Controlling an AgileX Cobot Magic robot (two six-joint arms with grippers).
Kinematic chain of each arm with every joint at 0, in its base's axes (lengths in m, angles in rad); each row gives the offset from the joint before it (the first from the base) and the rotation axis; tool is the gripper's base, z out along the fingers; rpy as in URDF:
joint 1: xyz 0 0 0.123 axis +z
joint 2: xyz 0 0 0 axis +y
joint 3: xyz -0.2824 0 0.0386 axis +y
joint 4: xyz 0.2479 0 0.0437 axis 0.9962 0 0.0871
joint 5: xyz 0 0 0 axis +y
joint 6: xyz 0.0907 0 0.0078 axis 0.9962 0 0.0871
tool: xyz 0 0 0 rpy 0 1.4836 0
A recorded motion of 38 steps. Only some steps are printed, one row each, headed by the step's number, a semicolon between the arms.
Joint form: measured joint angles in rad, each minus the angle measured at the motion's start. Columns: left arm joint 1, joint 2, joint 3, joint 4, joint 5, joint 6; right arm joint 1, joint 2, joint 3, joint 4, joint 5, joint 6.
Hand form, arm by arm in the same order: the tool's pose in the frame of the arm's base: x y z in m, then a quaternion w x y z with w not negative. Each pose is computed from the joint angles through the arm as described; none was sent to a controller.
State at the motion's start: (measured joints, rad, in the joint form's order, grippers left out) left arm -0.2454 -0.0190 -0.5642 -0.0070 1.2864 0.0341; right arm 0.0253 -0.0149 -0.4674 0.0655 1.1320 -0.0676
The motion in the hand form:
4: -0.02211 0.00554 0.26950 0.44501 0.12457 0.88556 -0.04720; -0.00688 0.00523 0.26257 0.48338 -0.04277 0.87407 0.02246
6: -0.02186 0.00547 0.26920 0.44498 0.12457 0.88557 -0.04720; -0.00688 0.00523 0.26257 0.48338 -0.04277 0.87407 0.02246
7: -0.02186 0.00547 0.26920 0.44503 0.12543 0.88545 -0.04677; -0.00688 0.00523 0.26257 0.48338 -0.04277 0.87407 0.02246
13: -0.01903 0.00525 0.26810 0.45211 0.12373 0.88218 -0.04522; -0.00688 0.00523 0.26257 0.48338 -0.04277 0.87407 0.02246
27: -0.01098 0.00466 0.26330 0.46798 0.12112 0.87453 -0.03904; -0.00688 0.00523 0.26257 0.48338 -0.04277 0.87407 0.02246
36: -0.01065 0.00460 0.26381 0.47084 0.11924 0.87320 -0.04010; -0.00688 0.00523 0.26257 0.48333 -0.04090 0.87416 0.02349
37: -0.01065 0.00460 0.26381 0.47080 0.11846 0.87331 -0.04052; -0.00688 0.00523 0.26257 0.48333 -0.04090 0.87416 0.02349
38: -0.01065 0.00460 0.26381 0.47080 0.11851 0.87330 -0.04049; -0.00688 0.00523 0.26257 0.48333 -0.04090 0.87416 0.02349
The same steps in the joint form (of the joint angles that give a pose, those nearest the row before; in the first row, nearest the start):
4: 0.0000 0.0000 0.0272 0.0070 -0.0004 0.0000; 0.0000 0.0000 0.0000 0.0001 0.0000 0.0000
6: 0.0000 0.0000 0.0288 0.0070 -0.0019 0.0000; 0.0000 0.0000 0.0000 0.0001 0.0000 0.0000
7: 0.0000 0.0000 0.0288 0.0070 -0.0019 0.0020; 0.0000 0.0000 0.0000 0.0001 0.0000 0.0000
13: 0.0000 0.0000 0.0406 0.0124 -0.0291 0.0001; 0.0000 0.0000 0.0000 0.0001 0.0000 0.0000
27: 0.0000 0.0000 0.0788 0.0290 -0.1015 -0.0017; 0.0000 0.0000 0.0000 0.0001 0.0000 0.0000
36: 0.0000 0.0000 0.0788 0.0293 -0.1081 -0.0055; -0.0001 0.0000 0.0000 0.0001 0.0000 0.0042
37: 0.0000 0.0000 0.0788 0.0293 -0.1081 -0.0073; -0.0001 0.0000 0.0000 0.0001 0.0000 0.0042
38: 0.0000 0.0000 0.0788 0.0293 -0.1081 -0.0072; -0.0001 0.0000 0.0000 0.0001 0.0000 0.0042

